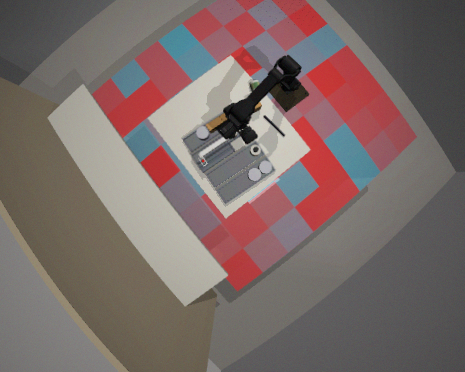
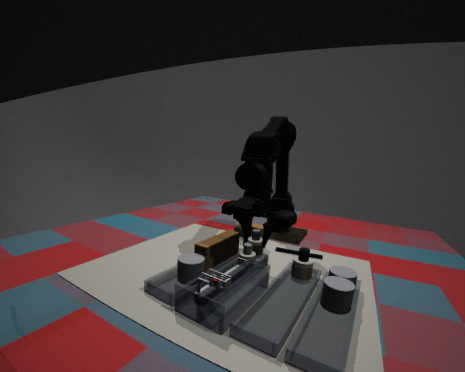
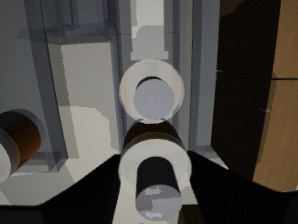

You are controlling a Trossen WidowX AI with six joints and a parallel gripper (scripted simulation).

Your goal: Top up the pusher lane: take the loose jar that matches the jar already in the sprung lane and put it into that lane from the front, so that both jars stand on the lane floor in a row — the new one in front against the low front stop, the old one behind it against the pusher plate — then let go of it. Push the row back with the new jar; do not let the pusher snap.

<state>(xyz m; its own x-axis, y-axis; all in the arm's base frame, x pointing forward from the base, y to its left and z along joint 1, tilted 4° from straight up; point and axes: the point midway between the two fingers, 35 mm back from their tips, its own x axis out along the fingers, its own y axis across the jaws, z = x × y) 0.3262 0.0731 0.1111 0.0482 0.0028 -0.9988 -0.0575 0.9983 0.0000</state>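
Right now the sprung lane is 14 cm ahead of my gripper tip, 4 cm below it and 3 cm to the left of it. Round my gripper tip: red mark (23 cm ahead, 5 cm to the left, 1 cm above); black bar (16 cm behind, 7 cm to the left, 5 cm below).
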